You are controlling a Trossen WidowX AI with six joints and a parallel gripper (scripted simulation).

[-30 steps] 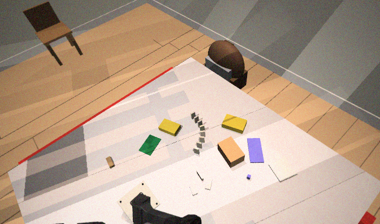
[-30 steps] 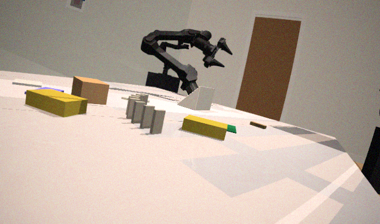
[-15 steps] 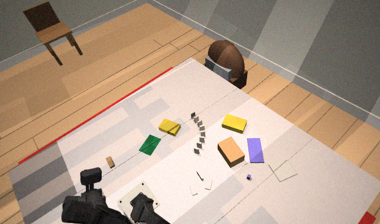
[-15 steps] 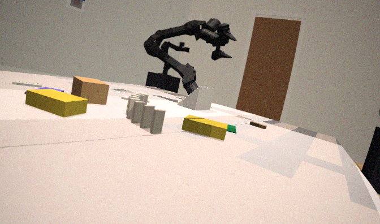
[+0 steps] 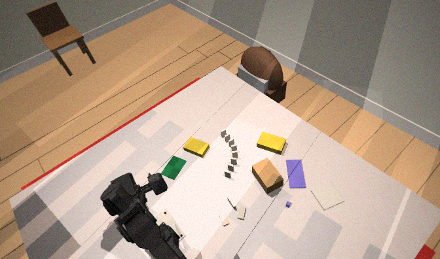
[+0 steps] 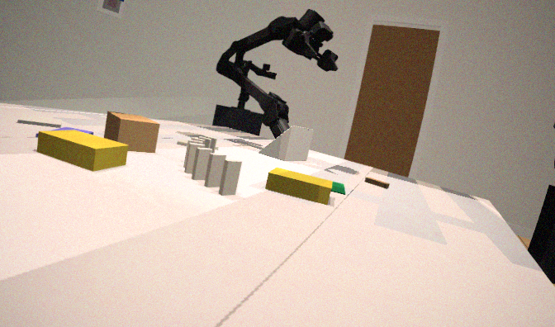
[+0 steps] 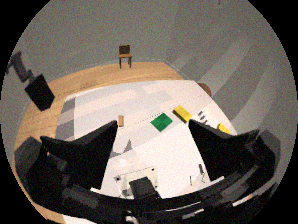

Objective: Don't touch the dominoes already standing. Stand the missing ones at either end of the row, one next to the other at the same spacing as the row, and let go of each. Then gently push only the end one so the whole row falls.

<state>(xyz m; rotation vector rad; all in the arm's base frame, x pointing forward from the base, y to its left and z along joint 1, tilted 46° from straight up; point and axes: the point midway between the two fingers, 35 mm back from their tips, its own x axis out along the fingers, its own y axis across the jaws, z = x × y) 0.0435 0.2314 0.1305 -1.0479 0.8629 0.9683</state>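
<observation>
Now: gripper tip 30 cm above the green flat piece, 17 cm short of it and 14 cm to the right of it. Round my gripper tip: brown box 43 cm ahead, 27 cm below, 21 cm to the right; then small tan block 29 cm below, 21 cm to the left, 4 cm behind; then tiny blue cube 39 cm ahead, 35 cm to the right, 28 cm below.
</observation>
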